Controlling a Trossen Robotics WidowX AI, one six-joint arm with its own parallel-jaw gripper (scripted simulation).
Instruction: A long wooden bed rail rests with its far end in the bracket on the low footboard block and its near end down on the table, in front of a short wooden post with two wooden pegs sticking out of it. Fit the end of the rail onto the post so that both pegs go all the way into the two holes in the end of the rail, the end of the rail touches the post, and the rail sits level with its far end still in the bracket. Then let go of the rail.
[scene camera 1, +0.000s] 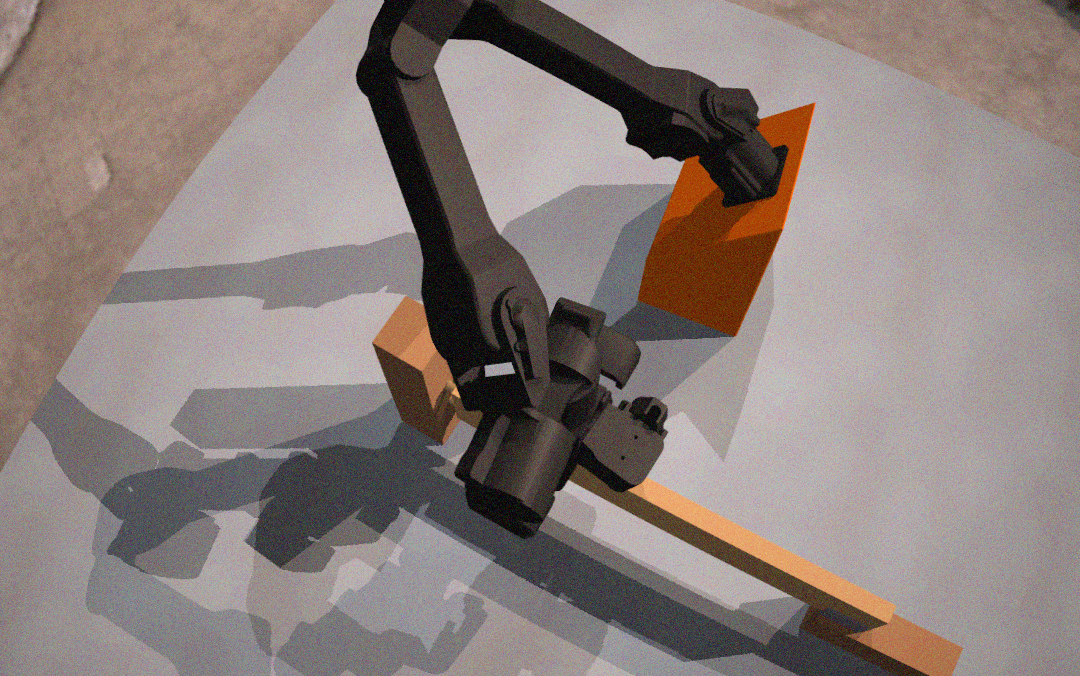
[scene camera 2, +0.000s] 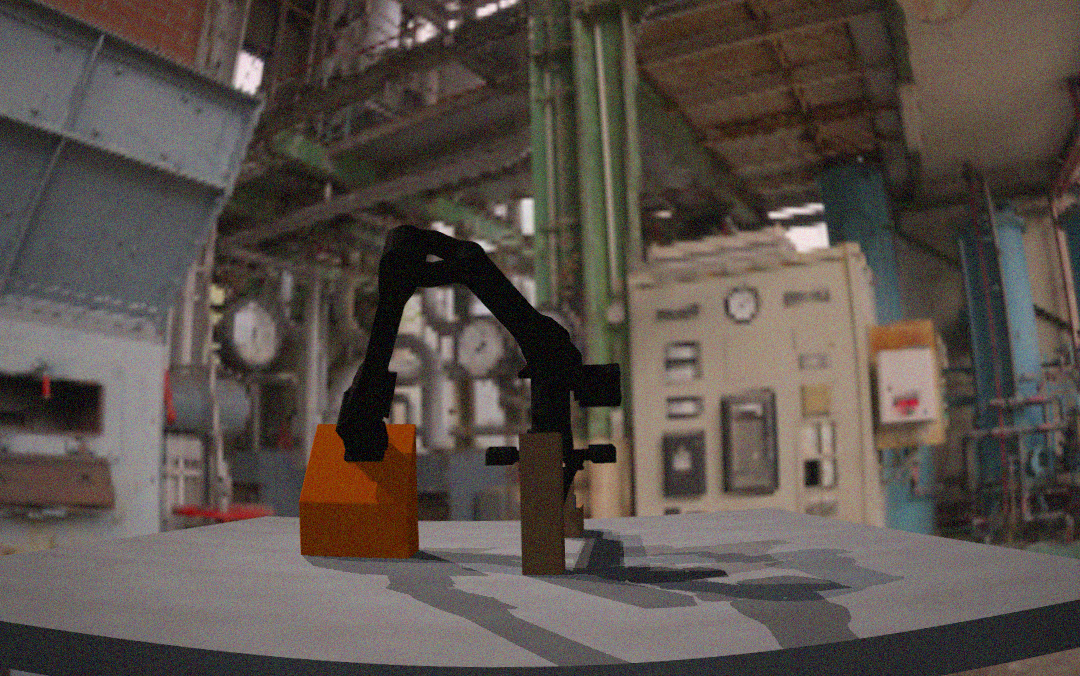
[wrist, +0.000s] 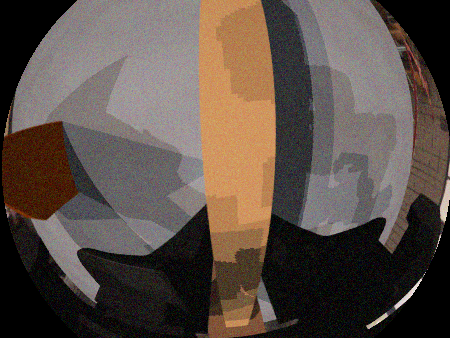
Scene:
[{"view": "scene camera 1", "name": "my gripper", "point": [553, 457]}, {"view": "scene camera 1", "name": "wooden bed rail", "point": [656, 504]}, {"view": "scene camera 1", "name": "wooden post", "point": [419, 378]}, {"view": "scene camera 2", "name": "my gripper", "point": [552, 514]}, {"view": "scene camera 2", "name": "wooden post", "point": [544, 528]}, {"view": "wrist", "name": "my gripper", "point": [227, 209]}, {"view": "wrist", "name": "wooden bed rail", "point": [238, 117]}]

